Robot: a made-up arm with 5 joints. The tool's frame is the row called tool.
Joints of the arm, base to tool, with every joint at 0 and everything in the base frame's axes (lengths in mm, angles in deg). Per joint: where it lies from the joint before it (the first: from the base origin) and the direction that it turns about. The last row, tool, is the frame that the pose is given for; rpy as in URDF.
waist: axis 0 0 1 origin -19.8 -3.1 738.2
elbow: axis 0 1 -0.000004 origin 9.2 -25.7 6.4
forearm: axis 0 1 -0.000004 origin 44.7 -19.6 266.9
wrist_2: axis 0 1 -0.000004 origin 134.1 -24.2 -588.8
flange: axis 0 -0.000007 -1 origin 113.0 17.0 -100.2
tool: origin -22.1 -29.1 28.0 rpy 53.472 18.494 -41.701
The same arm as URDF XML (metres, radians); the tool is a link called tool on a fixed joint. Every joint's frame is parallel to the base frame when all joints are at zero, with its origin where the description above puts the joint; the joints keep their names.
<robot name="arm">
<joint name="tool_joint" type="fixed"><parent link="link5"/><child link="tool"/><origin xyz="-0.0221 -0.0291 0.0280" rpy="0.9333 0.3228 -0.7278"/></joint>
<joint name="flange" type="continuous"><parent link="link4"/><child link="link5"/><origin xyz="0.1130 0.0170 -0.1002"/><axis xyz="0 0 -1"/></joint>
<joint name="wrist_2" type="continuous"><parent link="link3"/><child link="link4"/><origin xyz="0.1341 -0.0242 -0.5888"/><axis xyz="0 1 0"/></joint>
<joint name="forearm" type="continuous"><parent link="link2"/><child link="link3"/><origin xyz="0.0447 -0.0196 0.2669"/><axis xyz="0 1 0"/></joint>
<joint name="elbow" type="continuous"><parent link="link1"/><child link="link2"/><origin xyz="0.0092 -0.0257 0.0064"/><axis xyz="0 1 0"/></joint>
<joint name="waist" type="continuous"><parent link="base_link"/><child link="link1"/><origin xyz="-0.0198 -0.0031 0.7382"/><axis xyz="0 0 1"/></joint>
<link name="base_link"/>
<link name="link1"/>
<link name="link2"/>
<link name="link3"/>
<link name="link4"/>
<link name="link5"/>
<link name="tool"/>
</robot>

